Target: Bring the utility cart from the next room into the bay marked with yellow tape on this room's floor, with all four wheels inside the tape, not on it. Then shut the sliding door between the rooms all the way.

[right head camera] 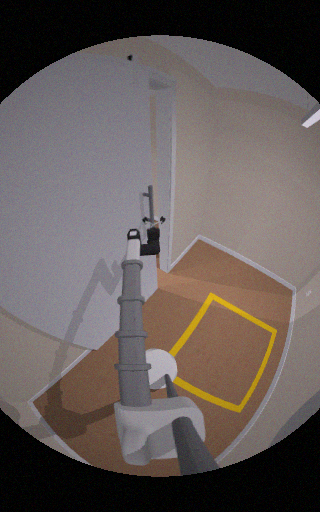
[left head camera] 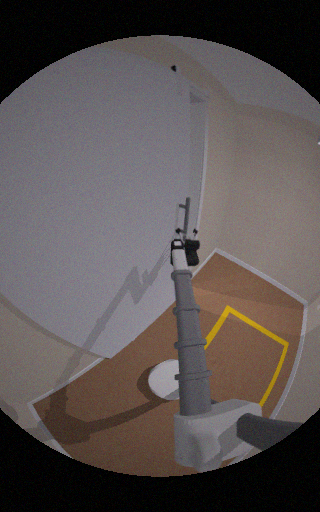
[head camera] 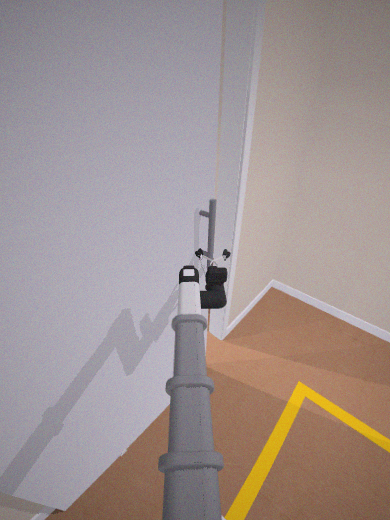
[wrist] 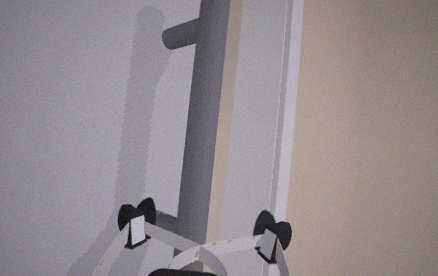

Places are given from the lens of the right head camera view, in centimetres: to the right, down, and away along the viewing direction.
sliding door [right head camera: 83,178]: -31, -32, 44
beige wall [right head camera: 254,209]: 124, -60, 143
The marked spots on the beige wall and the sliding door are 186 cm apart.
